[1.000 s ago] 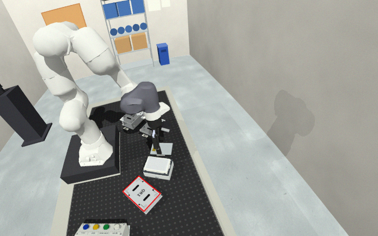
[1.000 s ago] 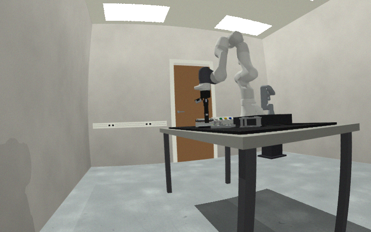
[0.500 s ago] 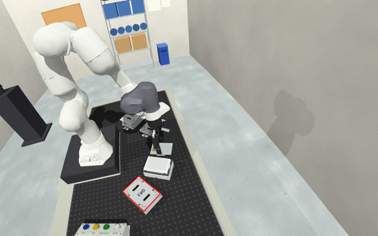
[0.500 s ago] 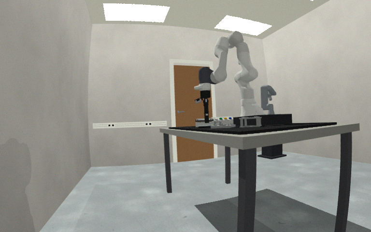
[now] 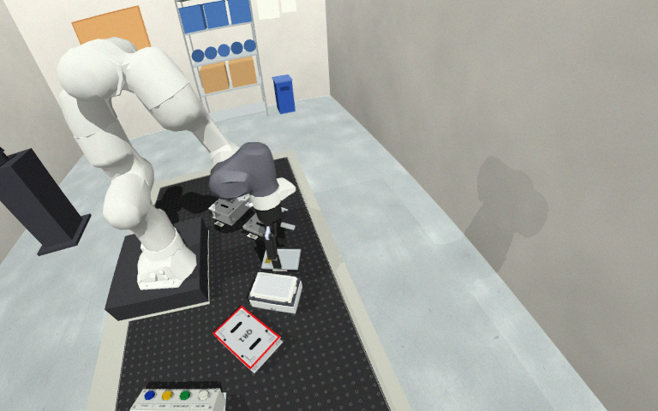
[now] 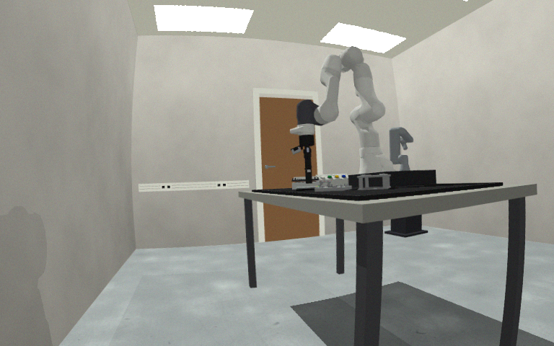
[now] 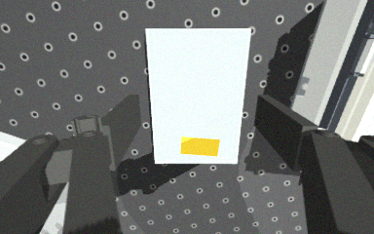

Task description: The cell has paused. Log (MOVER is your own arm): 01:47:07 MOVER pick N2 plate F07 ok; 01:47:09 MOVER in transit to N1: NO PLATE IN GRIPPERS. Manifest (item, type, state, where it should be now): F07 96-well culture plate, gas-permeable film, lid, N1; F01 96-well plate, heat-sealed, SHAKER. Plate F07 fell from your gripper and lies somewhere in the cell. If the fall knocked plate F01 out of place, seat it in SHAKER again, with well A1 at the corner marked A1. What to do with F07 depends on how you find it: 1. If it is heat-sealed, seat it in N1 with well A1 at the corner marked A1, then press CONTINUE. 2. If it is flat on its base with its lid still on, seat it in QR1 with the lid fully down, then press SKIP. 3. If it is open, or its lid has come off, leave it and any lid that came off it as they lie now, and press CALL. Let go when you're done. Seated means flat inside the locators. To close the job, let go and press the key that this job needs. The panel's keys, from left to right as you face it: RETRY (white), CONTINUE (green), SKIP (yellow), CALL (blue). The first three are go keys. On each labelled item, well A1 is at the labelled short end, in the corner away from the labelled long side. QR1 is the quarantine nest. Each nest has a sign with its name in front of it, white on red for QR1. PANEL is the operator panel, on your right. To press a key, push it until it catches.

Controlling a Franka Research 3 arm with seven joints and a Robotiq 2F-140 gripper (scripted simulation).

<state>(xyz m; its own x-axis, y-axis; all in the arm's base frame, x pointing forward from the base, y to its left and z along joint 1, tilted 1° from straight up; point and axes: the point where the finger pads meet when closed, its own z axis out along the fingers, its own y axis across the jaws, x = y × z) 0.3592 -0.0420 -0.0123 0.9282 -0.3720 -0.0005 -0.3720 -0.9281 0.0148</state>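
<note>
The pale flat rectangular piece lies 4 cm below my hand. From my hand the other things lie so: white 96-well plate (14 cm to the right, 5 cm behind, 1 cm above); white retry key (41 cm to the right, 29 cm behind, 1 cm above); green continue key (40 cm to the right, 34 cm behind, 1 cm above).
</note>
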